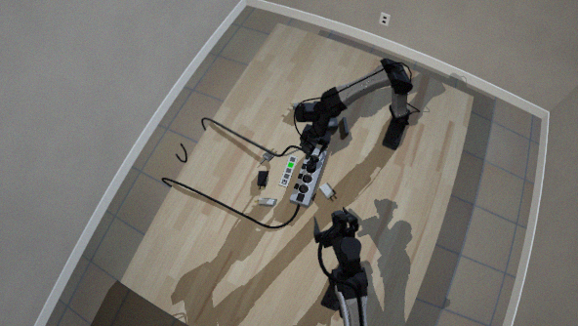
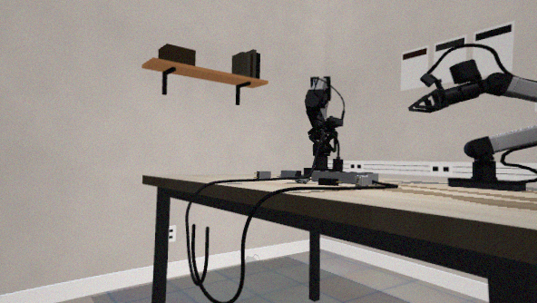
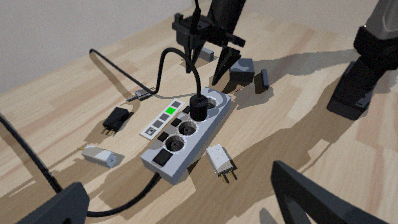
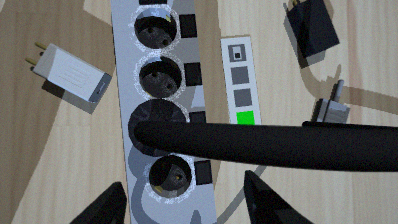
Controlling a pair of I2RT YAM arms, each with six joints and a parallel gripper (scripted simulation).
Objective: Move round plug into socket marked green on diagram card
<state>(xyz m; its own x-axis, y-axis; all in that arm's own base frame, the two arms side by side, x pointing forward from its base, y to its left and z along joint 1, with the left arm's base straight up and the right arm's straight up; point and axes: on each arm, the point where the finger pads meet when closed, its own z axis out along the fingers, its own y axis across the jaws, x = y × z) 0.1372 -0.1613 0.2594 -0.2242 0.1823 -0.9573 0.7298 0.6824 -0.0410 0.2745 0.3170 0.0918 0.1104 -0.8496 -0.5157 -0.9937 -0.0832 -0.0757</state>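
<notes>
My right hand is 10 mm past the black round plug, 30 mm to the right of it and 70 mm above it. Round my right hand: grey plug: 180 mm ahead, 30 mm to the left, 120 mm below; black adapter: 150 mm ahead, 150 mm to the left, 120 mm below; diagram card: 70 mm ahead, 60 mm to the left, 130 mm below.
</notes>
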